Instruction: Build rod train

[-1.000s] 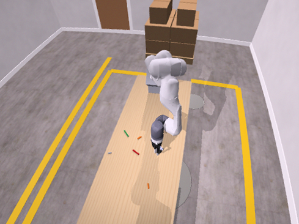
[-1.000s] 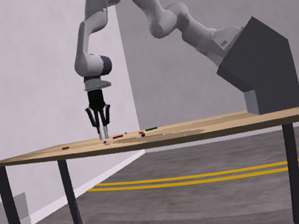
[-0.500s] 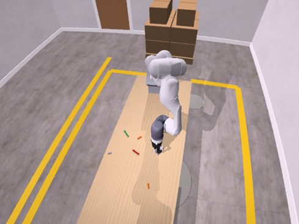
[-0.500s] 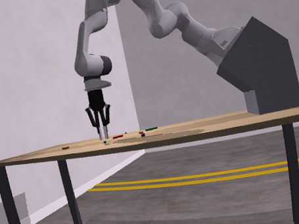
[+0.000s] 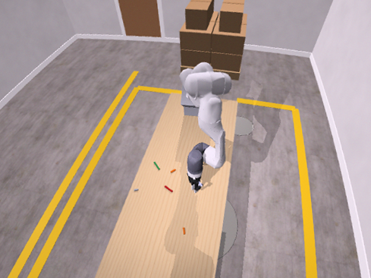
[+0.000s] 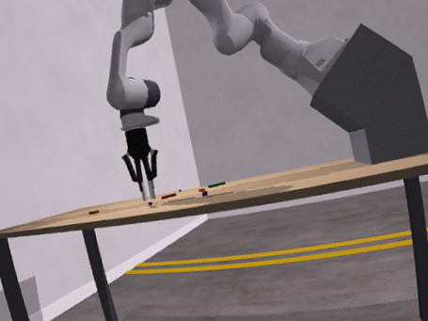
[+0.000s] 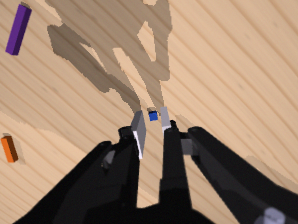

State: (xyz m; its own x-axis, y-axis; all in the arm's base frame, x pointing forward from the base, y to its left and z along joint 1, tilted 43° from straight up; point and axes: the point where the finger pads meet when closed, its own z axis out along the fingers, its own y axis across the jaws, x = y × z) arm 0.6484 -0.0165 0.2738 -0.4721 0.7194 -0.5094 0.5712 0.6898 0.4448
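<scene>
Now: hand 50 mm above the small blue rod. Round my hand: purple rod: 200 mm behind, 10 mm to the left, 50 mm below; then red rod: 20 mm behind, 180 mm to the right, 50 mm below; then green rod: 210 mm behind, 280 mm to the right, 50 mm below.
</scene>
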